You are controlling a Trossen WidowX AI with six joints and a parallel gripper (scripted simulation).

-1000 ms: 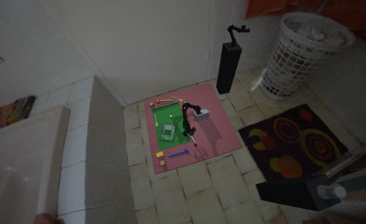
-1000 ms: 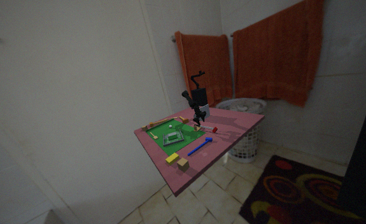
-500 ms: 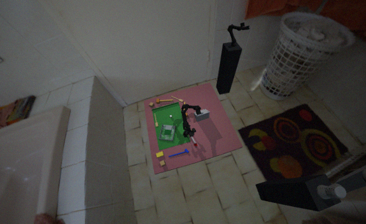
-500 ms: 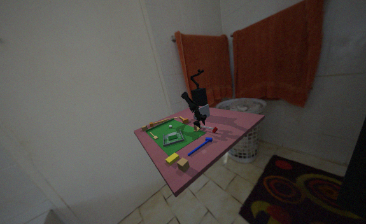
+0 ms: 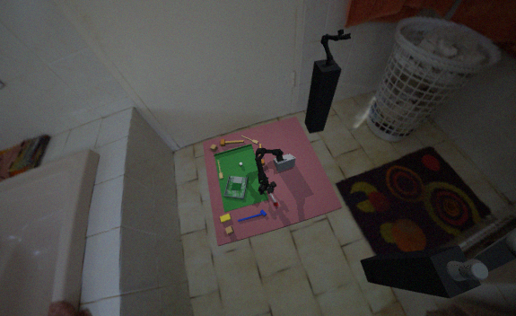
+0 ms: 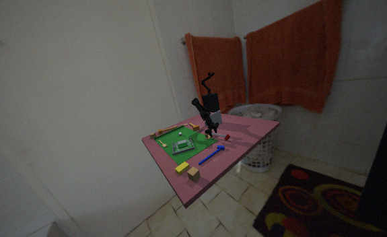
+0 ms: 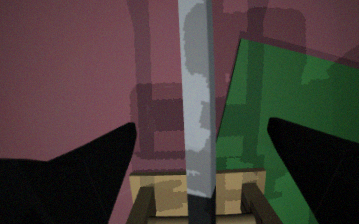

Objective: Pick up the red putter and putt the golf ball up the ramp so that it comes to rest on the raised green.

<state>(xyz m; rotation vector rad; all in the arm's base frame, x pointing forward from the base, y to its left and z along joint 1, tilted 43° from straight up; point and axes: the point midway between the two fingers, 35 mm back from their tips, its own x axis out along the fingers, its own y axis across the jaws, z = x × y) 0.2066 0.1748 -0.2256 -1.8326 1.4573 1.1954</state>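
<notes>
The red putter is 2 cm behind my gripper tip, 4 cm to the left of it and 1 cm above it. From my gripper tip the other things lie so: yellow block: 49 cm ahead, 17 cm to the left, 2 cm below; then white golf ball: 24 cm ahead, 41 cm to the right, 1 cm below.
</notes>
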